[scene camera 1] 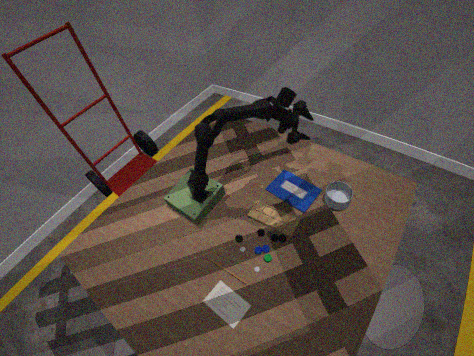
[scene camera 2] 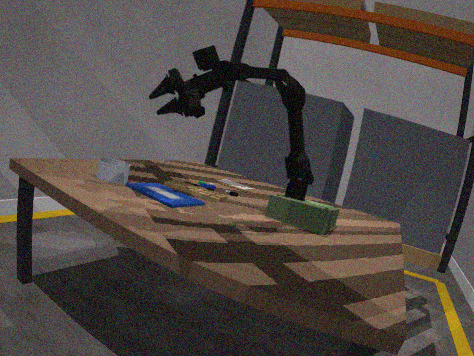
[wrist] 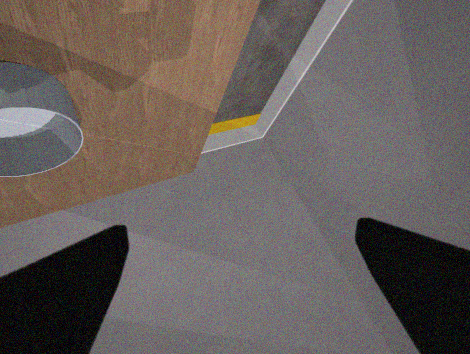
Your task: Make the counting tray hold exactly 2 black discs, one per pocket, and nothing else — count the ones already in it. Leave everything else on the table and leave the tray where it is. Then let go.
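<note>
The counting tray (scene camera 1: 260,216) (scene camera 2: 200,192) is a flat tan tray with small pockets, lying on the table beside the blue panel. In scene view 1 no black disc can be made out in its pockets, but shadow and blur hide detail. Several black discs lie loose on the table near the tray: one black disc (scene camera 1: 239,238), another black disc (scene camera 1: 261,232), and a close pair, black disc (scene camera 1: 274,237) and black disc (scene camera 1: 282,238). My gripper (scene camera 1: 310,128) (scene camera 2: 154,105) (wrist: 244,232) is open and empty, high above the table and away from the discs.
Two blue discs (scene camera 1: 262,249), a green disc (scene camera 1: 268,258) and white discs (scene camera 1: 243,249) (scene camera 1: 257,269) lie near the black ones. A blue panel (scene camera 1: 277,187) (scene camera 2: 185,202), a clear bowl (scene camera 1: 338,195) (scene camera 2: 113,171) (wrist: 25,155), a thin stick (scene camera 1: 235,275) and a paper sheet (scene camera 1: 227,304) lie around.
</note>
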